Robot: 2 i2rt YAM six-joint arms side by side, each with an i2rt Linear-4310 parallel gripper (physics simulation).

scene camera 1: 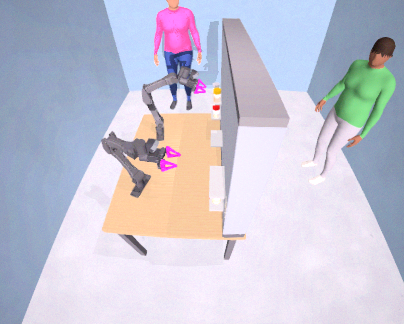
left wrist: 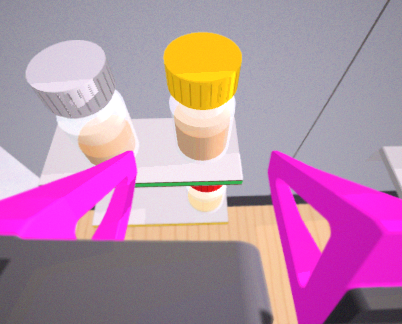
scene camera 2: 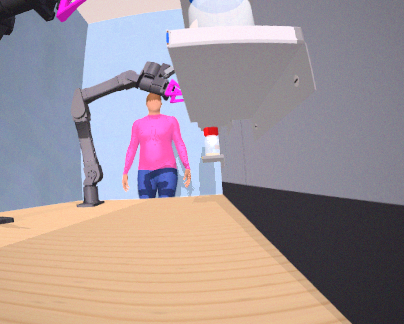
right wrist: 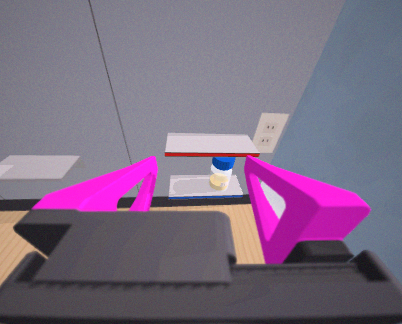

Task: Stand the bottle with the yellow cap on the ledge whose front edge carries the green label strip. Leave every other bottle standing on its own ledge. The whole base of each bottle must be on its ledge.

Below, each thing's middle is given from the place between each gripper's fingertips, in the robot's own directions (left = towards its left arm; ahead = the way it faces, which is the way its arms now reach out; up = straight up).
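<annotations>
From my right hand: red-strip ledge (right wrist: 176, 142), 20 cm ahead, 4 cm to the right, 11 cm below; blue-strip ledge (scene camera 2: 224, 73), 20 cm ahead, 4 cm to the right, 25 cm below; blue-capped bottle (right wrist: 221, 169), 20 cm ahead, 7 cm to the right, 19 cm below; red-capped bottle (left wrist: 202, 199), 14 cm ahead, 70 cm to the left, 19 cm below.
From my left hand: grey-capped bottle (left wrist: 73, 79), 70 mm ahead, 100 mm to the left, 50 mm below; green-strip ledge (left wrist: 157, 160), 70 mm ahead, 60 mm to the left, 110 mm below; yellow-strip ledge (left wrist: 154, 205), 70 mm ahead, 60 mm to the left, 250 mm below; red-capped bottle, 80 mm ahead, 190 mm below.
</annotations>
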